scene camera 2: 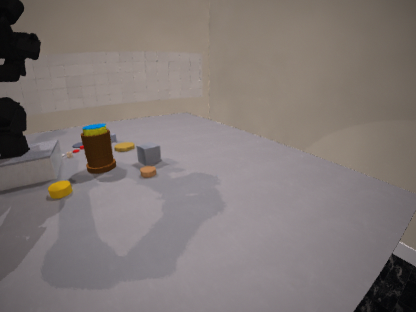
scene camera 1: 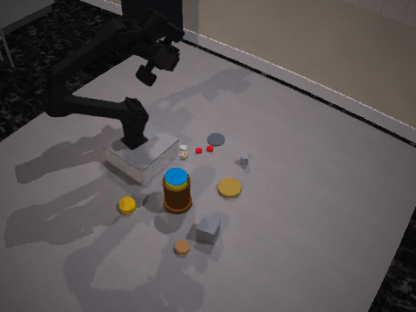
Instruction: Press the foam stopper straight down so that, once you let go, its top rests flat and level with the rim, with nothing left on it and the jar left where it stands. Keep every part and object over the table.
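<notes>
A brown jar [scene camera 1: 177, 199] [scene camera 2: 99, 151] stands upright on a wider brown foot, in front of the robot's base. The foam stopper [scene camera 1: 176, 177] [scene camera 2: 95, 132] sits in its mouth, with a blue top and a yellow side. A yellow band shows above the rim in both views, so the stopper stands proud of the jar. I cannot tell whether the blue top is a part of the stopper or a thin disc on it. My gripper [scene camera 1: 146, 76] [scene camera 2: 12, 73] is shut and empty, high above the table, behind the jar and well apart from it.
A grey block [scene camera 1: 208, 229] [scene camera 2: 149, 154] and an orange disc [scene camera 1: 182, 247] [scene camera 2: 148, 172] lie near the jar. A bright yellow disc [scene camera 1: 127, 205] [scene camera 2: 60, 189], a dull yellow disc [scene camera 1: 229, 187] [scene camera 2: 124, 146], a dark disc [scene camera 1: 216, 139] and small red pieces [scene camera 1: 199, 150] lie around. The base block [scene camera 1: 165, 155] [scene camera 2: 35, 171] stands close behind.
</notes>
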